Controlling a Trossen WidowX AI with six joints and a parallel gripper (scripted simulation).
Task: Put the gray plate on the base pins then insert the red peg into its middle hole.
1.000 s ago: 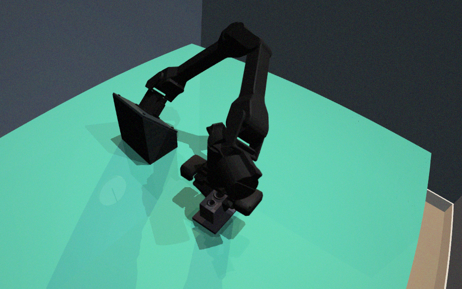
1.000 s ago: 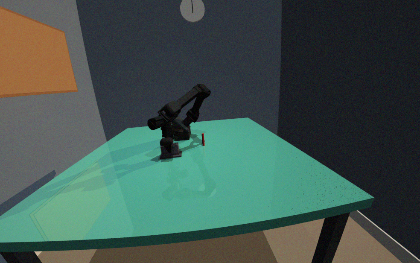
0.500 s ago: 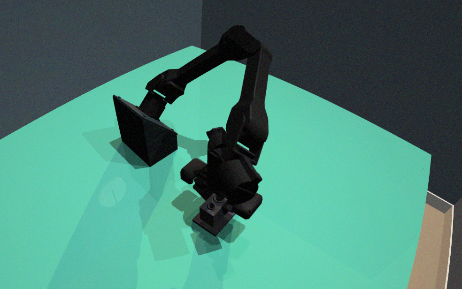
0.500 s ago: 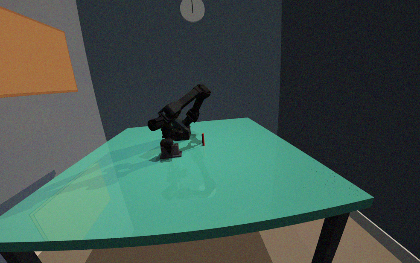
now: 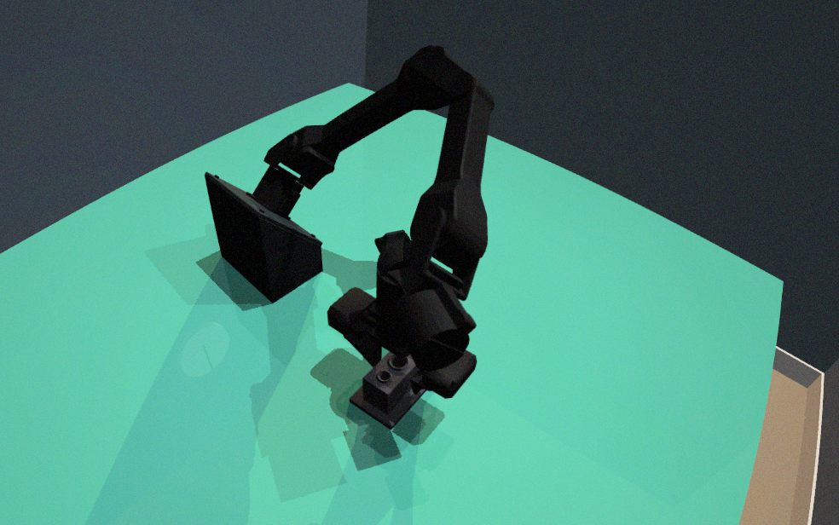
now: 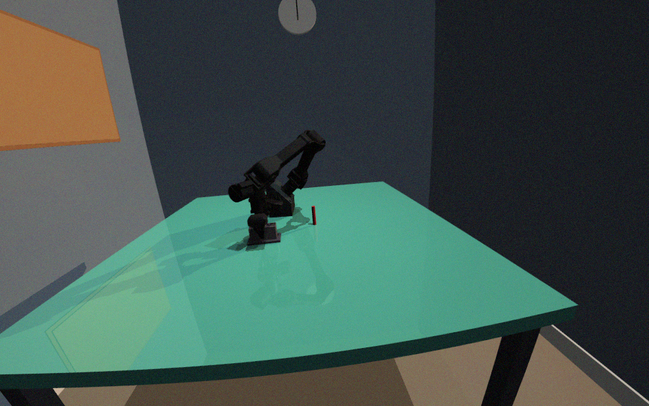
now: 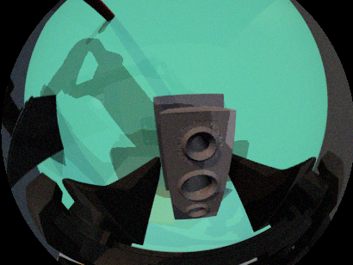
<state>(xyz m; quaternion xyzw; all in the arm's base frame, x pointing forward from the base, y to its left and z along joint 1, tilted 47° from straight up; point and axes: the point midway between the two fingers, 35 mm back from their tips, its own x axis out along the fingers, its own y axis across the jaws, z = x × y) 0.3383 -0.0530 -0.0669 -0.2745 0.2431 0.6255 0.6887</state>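
The gray plate lies 30 mm above my gripper tip. Round my gripper tip: red peg (100 mm behind, 200 mm to the left, 20 mm above).
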